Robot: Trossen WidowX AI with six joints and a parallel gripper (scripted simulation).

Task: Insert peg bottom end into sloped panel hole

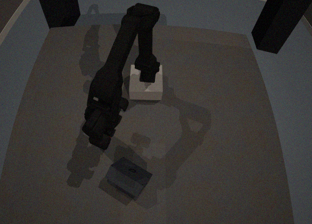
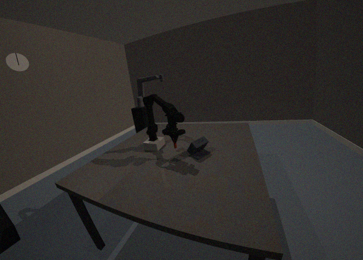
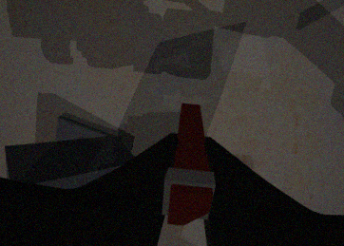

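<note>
Right now my gripper tip is 14 cm short of the sloped panel, 9 cm to the right of it and 6 cm above it. From my gripper tip the other things lie so: red peg: 2 cm above.
</note>
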